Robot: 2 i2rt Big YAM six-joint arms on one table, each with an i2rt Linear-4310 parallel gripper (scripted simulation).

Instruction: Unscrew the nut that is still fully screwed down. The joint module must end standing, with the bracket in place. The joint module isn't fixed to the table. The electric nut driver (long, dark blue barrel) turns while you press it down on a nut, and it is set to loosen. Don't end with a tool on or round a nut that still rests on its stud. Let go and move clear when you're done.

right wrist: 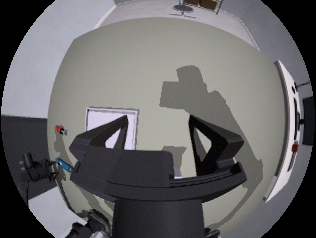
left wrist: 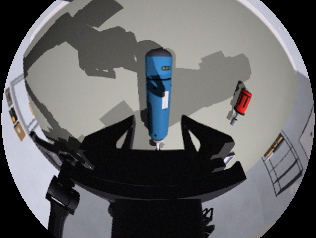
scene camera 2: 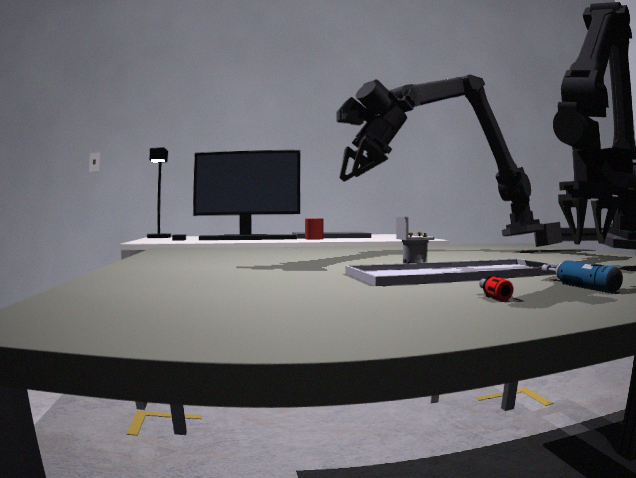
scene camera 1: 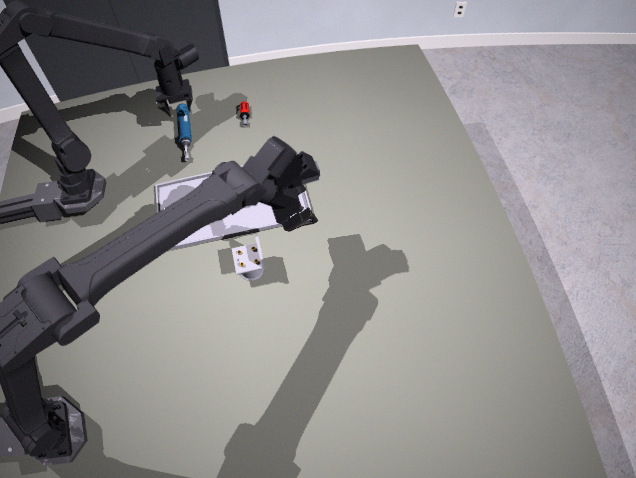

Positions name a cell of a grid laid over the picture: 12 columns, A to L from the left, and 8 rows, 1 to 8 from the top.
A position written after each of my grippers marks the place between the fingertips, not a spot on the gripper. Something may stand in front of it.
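Note:
I can see my left gripper (scene camera 2: L5), and that same left gripper (left wrist: G5) shows from the wrist, plus scene camera 1 has the left gripper (scene camera 1: D2) as well. My right gripper (scene camera 2: G3) is visible too; you'd also find the right gripper (right wrist: G4) in its own wrist view and the right gripper (scene camera 1: F4) from the scene. There's a dark blue nut driver (left wrist: G3). And there's a bracket (scene camera 1: E5), but the left wrist view doesn't show the bracket, since it's hidden there by my left gripper.

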